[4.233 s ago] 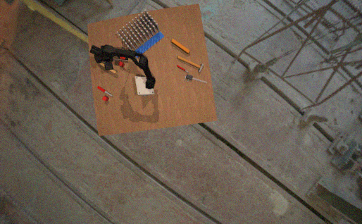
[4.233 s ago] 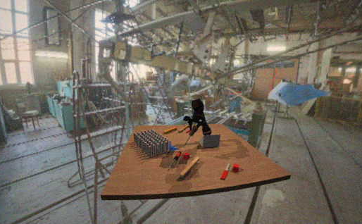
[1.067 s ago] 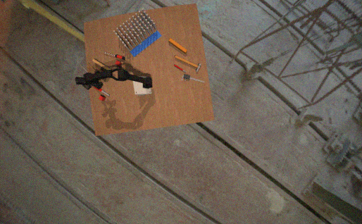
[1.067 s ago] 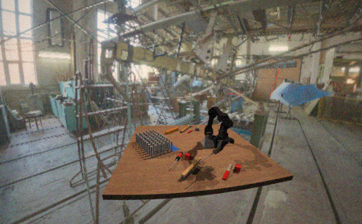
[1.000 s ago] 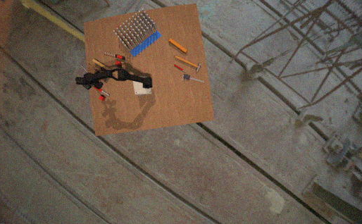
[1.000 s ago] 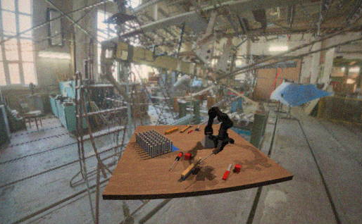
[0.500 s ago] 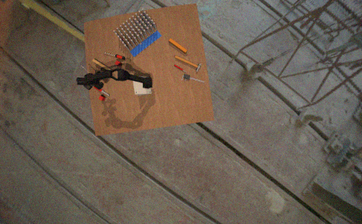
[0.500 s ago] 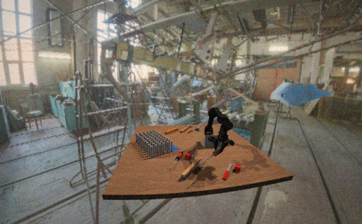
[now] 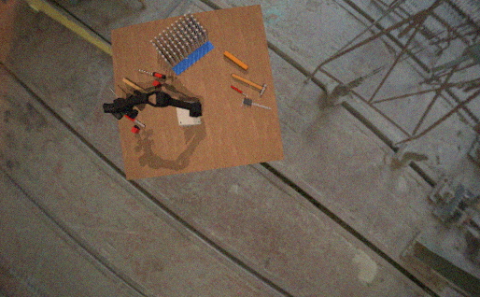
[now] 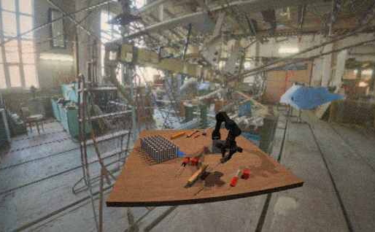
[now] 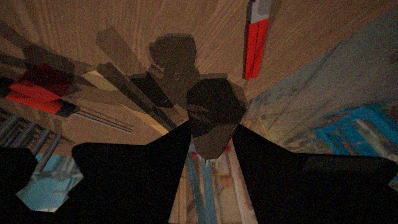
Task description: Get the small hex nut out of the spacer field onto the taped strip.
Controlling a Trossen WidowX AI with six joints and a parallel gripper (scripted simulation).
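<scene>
The thin hook tool lies 7 cm to the left of my gripper tip and 7 cm ahead of it. From my gripper tip the other things lie so: blue taped strip 46 cm to the right, 41 cm ahead, 13 cm below; then orange bar 80 cm to the right, 36 cm ahead, 12 cm below.
</scene>
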